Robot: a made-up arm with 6 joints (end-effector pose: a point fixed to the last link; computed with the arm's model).
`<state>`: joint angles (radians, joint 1 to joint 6).
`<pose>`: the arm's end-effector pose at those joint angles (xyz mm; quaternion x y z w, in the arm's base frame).
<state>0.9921 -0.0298 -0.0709 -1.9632 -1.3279 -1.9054</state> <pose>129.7 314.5 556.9 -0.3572 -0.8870 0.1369 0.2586</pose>
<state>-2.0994 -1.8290 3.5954 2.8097 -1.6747 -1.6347</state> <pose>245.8 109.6 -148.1 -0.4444 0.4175 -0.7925 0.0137</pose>
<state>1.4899 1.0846 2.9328 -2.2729 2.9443 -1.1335</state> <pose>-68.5 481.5 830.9 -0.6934 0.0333 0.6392 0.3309</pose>
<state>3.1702 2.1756 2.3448 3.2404 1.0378 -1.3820</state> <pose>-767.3 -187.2 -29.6 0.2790 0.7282 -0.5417 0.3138</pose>
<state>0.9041 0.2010 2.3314 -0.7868 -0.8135 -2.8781</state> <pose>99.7 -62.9 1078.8 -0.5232 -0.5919 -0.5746 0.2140</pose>
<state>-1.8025 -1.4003 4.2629 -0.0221 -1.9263 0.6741</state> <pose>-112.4 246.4 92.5 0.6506 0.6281 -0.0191 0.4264</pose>
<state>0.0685 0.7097 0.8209 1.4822 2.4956 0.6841</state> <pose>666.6 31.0 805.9 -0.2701 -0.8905 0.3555 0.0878</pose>
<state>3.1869 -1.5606 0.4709 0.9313 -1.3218 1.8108</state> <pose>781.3 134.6 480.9 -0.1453 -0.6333 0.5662 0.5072</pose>
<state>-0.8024 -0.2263 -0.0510 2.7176 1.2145 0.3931</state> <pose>264.8 -56.2 841.4 -0.8838 0.1284 0.4169 0.1690</pose>
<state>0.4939 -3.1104 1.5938 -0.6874 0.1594 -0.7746</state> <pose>-48.5 -171.8 -647.9 0.3417 0.5718 -0.3142 0.6764</pose>
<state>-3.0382 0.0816 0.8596 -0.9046 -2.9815 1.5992</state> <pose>-395.2 62.1 880.2 0.2404 0.3971 -0.1431 0.8741</pose>
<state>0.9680 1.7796 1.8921 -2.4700 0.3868 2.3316</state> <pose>382.4 784.8 47.8 0.0261 0.1115 0.3473 0.9307</pose>
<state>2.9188 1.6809 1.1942 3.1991 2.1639 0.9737</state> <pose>-832.6 18.7 -14.9 -0.4092 0.2528 0.0335 0.8761</pose>
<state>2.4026 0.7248 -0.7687 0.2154 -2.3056 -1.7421</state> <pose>-186.7 389.5 244.9 -0.6465 -0.0812 -0.3922 0.6494</pose>
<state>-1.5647 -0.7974 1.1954 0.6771 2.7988 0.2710</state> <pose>-133.1 604.1 853.7 0.6078 0.3149 -0.5433 0.4862</pose>
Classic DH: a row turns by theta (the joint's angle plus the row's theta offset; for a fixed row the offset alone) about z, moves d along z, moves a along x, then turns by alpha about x. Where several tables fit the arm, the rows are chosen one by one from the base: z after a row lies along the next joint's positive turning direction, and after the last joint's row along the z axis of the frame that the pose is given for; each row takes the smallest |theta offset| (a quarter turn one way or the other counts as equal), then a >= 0, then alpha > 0; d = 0 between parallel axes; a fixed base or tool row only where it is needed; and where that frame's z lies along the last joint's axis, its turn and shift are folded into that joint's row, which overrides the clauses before.
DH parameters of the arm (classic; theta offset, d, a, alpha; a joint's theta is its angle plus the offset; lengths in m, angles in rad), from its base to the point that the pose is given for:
joint 1: 0 0.216 0 -1.5708
joint 2: -1.5708 0 0.509 3.1416
joint 3: 0 0 0 -1.5708
joint 4: 0 -0.356 0 1.5708
joint 5: 0 0.166 0 -1.5708
joint 6: 1.5708 0 0 1.5708
tool (fixed): -1.5708 0 0 0

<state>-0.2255 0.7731 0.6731 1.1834 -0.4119 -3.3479</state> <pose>692.7 -223.2 697.7 0.8379 -0.2034 -0.2512 0.4399</pose>
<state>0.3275 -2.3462 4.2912 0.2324 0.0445 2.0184</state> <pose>11.4 -166.7 19.0 -0.8586 -0.2327 -0.1050 0.4446</pose>
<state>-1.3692 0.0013 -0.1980 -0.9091 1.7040 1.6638</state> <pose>-35.1 -337.6 526.1 -0.3370 0.0825 -0.9366 0.0489</pose>
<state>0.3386 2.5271 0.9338 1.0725 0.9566 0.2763</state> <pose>433.1 68.4 -559.1 -0.2898 0.1525 0.6465 0.6891</pose>
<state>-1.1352 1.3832 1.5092 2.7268 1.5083 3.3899</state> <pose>494.2 -701.8 422.0 0.3619 0.4813 -0.2209 0.7672</pose>
